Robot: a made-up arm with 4 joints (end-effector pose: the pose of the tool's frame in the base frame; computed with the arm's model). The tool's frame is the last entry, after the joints. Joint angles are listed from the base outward.
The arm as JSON. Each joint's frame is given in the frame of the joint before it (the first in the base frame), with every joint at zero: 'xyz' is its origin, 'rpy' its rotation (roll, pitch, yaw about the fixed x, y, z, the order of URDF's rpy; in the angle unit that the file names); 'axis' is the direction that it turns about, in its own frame. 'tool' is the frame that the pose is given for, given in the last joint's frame.
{
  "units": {
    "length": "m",
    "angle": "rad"
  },
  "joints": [
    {
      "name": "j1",
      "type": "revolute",
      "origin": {
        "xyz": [
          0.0,
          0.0,
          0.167
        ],
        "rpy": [
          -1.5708,
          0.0,
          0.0
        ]
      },
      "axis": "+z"
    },
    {
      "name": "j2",
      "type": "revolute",
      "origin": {
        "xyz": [
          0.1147,
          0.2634,
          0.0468
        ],
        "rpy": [
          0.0,
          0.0,
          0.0
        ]
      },
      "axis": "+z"
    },
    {
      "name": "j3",
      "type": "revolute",
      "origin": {
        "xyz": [
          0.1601,
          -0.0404,
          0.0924
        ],
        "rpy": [
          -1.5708,
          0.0,
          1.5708
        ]
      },
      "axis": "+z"
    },
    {
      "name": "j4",
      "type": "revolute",
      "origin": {
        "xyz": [
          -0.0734,
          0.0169,
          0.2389
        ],
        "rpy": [
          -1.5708,
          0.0,
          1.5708
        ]
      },
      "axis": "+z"
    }
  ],
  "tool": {
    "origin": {
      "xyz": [
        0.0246,
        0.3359,
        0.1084
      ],
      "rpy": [
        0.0,
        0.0,
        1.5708
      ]
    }
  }
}
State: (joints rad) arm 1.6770 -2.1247 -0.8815 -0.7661
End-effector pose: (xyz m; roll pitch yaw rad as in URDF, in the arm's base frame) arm -0.1205 -0.1712 0.0987 0.9498 0.1712 -0.4640
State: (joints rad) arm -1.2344 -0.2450 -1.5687 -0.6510
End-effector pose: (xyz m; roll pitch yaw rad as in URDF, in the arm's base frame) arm 0.5007 -0.0431 0.3429 1.5705 -0.8284 -0.0019
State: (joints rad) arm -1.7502 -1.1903 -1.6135 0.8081
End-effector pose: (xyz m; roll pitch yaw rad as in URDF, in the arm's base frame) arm 0.0229 -0.0514 0.1245 -1.5199 0.6062 -3.1040
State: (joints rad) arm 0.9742 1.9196 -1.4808 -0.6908
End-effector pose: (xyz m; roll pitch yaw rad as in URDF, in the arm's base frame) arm -0.3600 -0.0643 0.0701 -1.6673 -0.4402 -3.0783
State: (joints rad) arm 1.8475 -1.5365 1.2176 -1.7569
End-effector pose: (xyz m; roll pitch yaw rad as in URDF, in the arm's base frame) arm -0.3120 0.1913 0.5834 -0.3902 -1.2067 -1.2685
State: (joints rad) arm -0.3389 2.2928 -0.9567 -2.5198
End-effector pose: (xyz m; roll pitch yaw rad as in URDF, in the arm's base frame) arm 0.3213 -0.1203 0.3009 -2.2064 -1.1995 -1.9601
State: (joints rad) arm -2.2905 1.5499 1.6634 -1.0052
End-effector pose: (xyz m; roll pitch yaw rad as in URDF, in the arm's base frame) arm -0.0448 0.3492 0.7291 1.9411 -1.3811 2.7147
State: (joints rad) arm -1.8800 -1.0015 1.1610 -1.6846
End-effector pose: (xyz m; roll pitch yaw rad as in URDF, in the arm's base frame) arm 0.2416 0.1674 -0.0973 2.7592 1.1429 -1.8758
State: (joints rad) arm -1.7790 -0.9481 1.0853 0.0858
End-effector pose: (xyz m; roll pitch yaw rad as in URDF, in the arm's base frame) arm -0.0571 0.2941 0.3127 2.0761 -0.4900 3.0963
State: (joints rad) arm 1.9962 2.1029 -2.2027 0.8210
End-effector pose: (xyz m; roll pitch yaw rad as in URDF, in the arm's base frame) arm -0.4692 -0.1328 0.2487 -1.2150 -0.2192 -2.6828
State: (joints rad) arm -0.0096 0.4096 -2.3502 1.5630
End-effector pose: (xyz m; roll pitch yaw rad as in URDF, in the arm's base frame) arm 0.1240 -0.2142 0.0532 2.5943 -0.7104 -1.1866
